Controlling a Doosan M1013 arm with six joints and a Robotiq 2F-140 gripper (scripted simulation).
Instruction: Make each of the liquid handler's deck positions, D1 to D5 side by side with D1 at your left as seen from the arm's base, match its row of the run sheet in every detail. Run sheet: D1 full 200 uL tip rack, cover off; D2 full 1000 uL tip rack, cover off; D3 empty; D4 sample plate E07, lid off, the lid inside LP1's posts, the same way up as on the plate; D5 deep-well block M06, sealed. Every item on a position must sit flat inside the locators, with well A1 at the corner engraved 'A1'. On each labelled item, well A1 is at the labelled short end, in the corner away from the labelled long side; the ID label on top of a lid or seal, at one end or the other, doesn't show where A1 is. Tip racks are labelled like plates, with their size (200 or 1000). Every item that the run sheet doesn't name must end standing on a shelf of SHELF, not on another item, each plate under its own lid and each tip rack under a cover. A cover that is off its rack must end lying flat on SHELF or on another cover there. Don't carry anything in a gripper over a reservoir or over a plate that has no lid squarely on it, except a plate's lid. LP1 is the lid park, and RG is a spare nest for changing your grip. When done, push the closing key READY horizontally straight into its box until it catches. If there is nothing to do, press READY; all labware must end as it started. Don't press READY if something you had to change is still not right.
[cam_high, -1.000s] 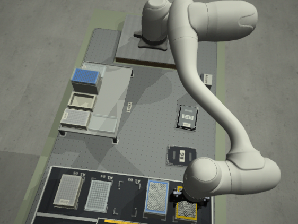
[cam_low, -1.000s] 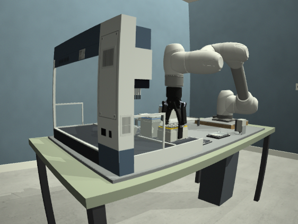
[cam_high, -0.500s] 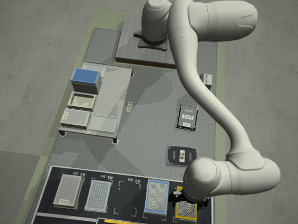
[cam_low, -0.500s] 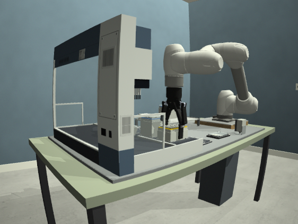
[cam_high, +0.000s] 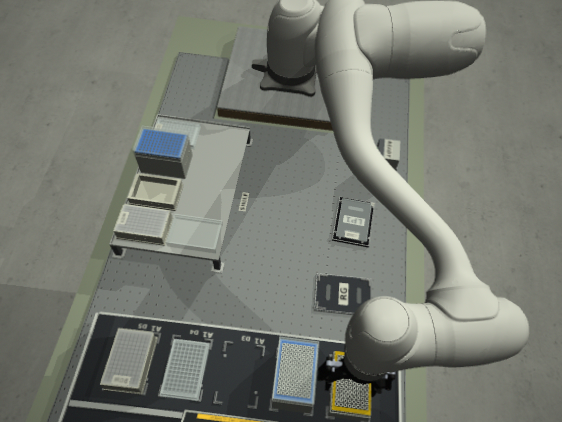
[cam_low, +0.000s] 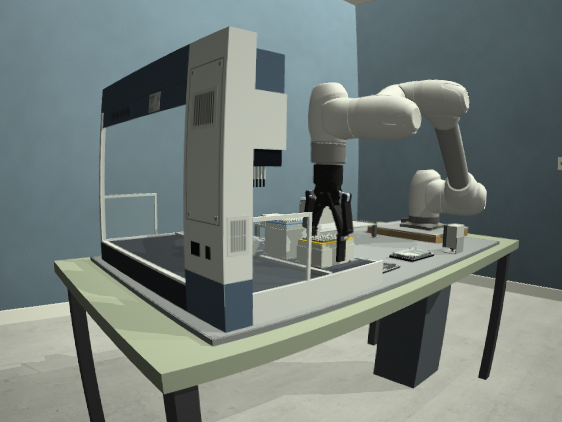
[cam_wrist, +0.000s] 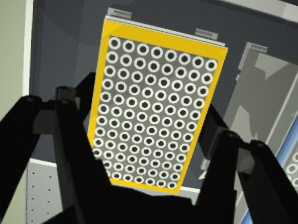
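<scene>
The yellow-rimmed tip rack is 1 cm to the right of my hand, 1 cm behind it and 1 cm above it. From my hand the other things lie so: blue-rimmed tip rack: 13 cm to the right, 3 cm above; clear sample plate: 37 cm to the right, 2 cm below, 2 cm ahead; RG nest: 25 cm behind, 9 cm below, 3 cm to the right.
</scene>
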